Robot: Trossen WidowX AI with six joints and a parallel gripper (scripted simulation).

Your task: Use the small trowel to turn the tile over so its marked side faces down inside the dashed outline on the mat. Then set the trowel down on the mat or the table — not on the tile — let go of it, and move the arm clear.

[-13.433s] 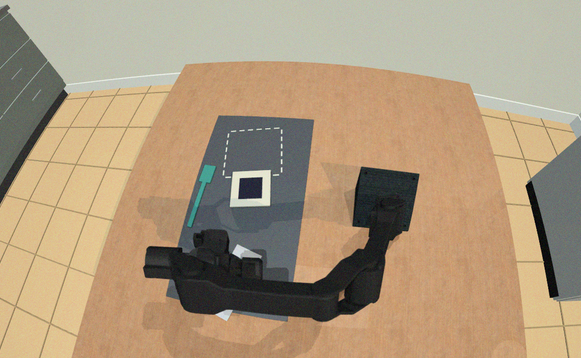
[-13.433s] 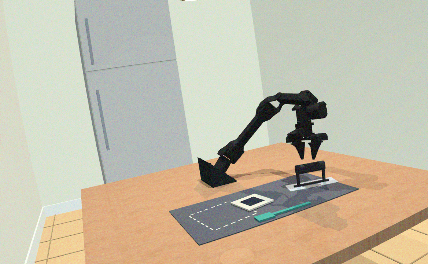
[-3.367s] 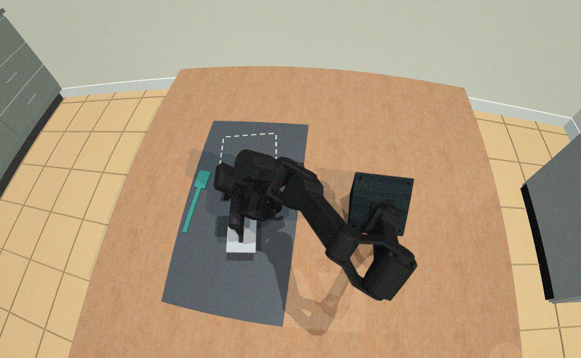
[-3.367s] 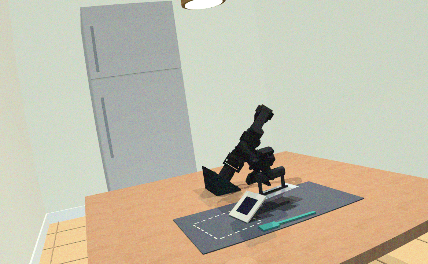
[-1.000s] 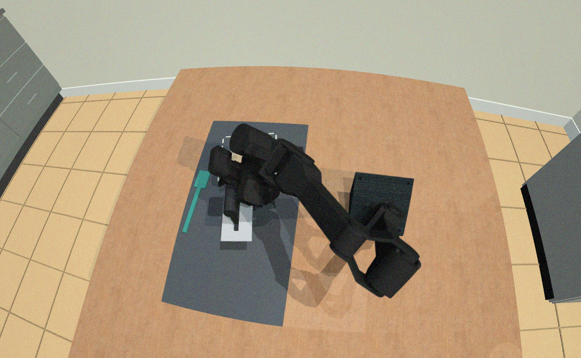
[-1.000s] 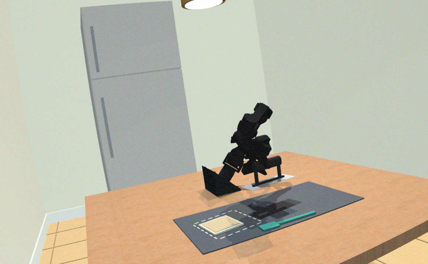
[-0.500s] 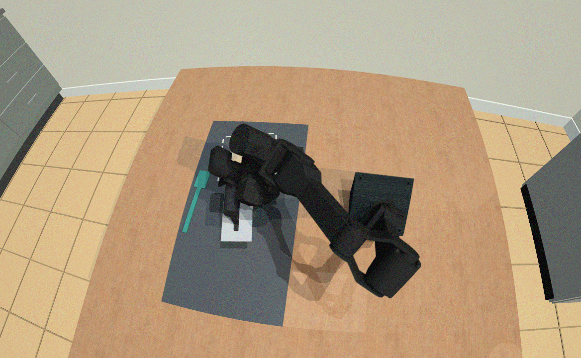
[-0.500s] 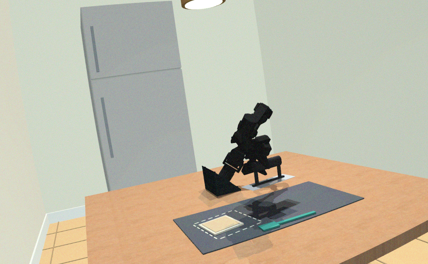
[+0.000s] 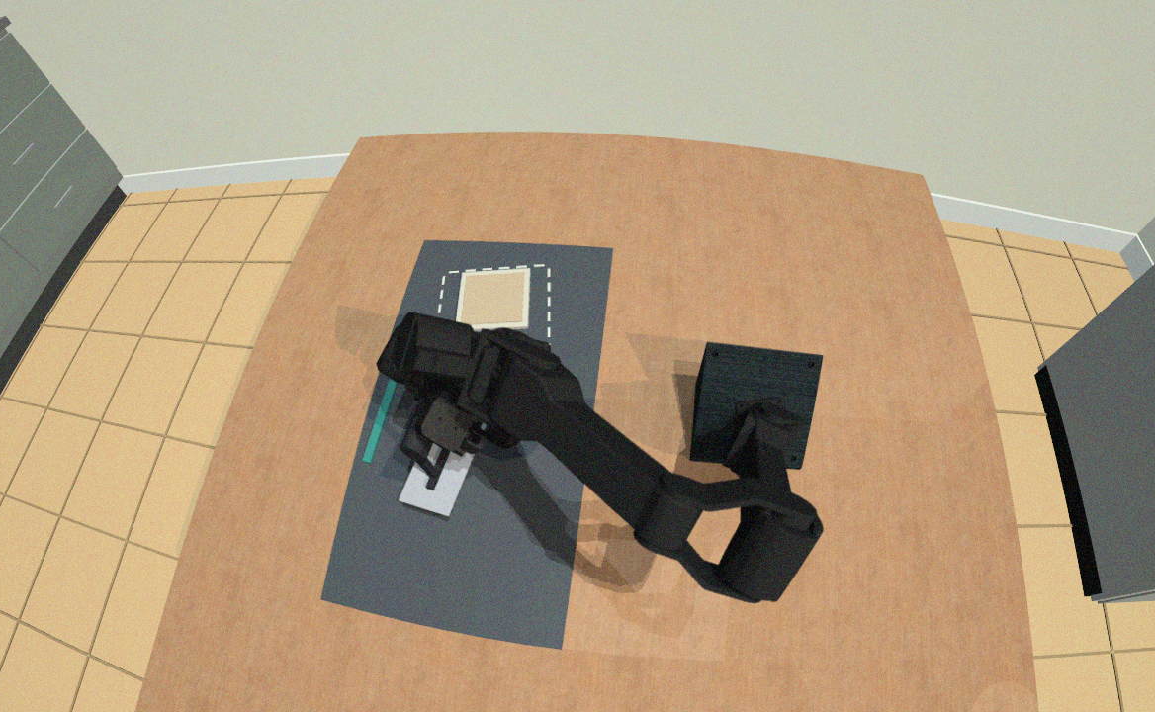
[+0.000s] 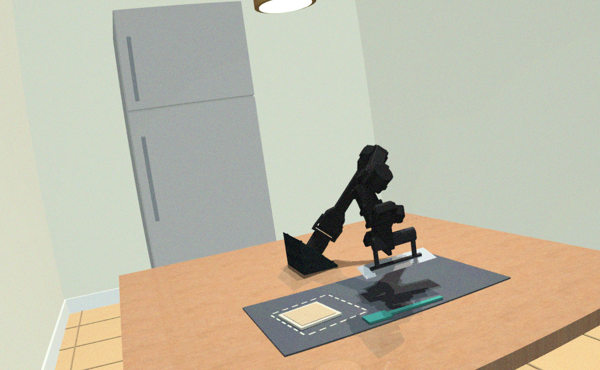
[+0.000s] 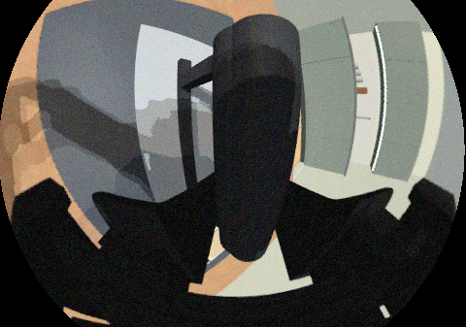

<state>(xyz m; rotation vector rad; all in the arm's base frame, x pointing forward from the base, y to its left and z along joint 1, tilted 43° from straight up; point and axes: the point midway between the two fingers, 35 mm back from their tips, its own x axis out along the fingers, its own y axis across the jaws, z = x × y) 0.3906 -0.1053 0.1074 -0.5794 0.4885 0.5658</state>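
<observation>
My gripper tip is now 3 cm past the trowel, 1 cm to the right of it and 1 cm above it. From my gripper tip the other things lie so: teal flat tool (10 cm ahead, 8 cm to the right, 11 cm below); then cream tile (5 cm behind, 24 cm to the right, 11 cm below); then grey mat (3 cm behind, 4 cm to the right, 13 cm below).
</observation>
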